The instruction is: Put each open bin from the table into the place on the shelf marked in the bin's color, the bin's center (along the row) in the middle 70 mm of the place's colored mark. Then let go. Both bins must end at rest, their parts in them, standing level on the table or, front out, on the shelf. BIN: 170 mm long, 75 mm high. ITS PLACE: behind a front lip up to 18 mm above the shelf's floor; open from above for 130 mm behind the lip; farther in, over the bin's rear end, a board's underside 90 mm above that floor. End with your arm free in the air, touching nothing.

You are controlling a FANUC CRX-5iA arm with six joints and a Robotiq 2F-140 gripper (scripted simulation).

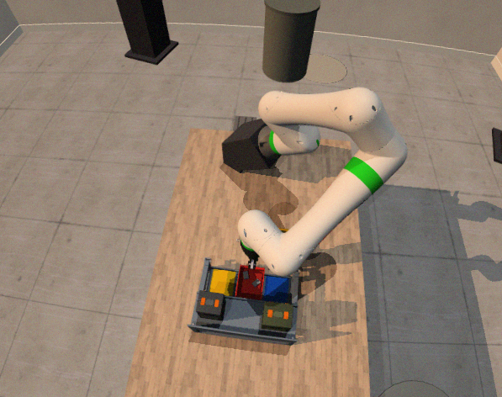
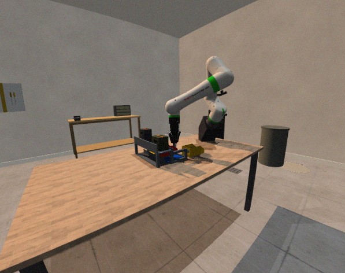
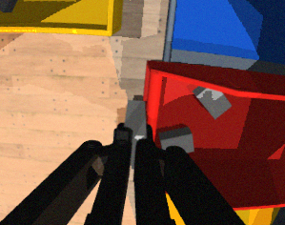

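Now: hand 90 mm short of the red bin and 30 mm to the right of it. From my hand the other things lie so: yellow bin 130 mm behind, 90 mm to the left, 20 mm below; then blue-marked place 80 mm ahead, 140 mm to the left, 50 mm below; then red mark 120 mm ahead, 30 mm to the left, 50 mm below.
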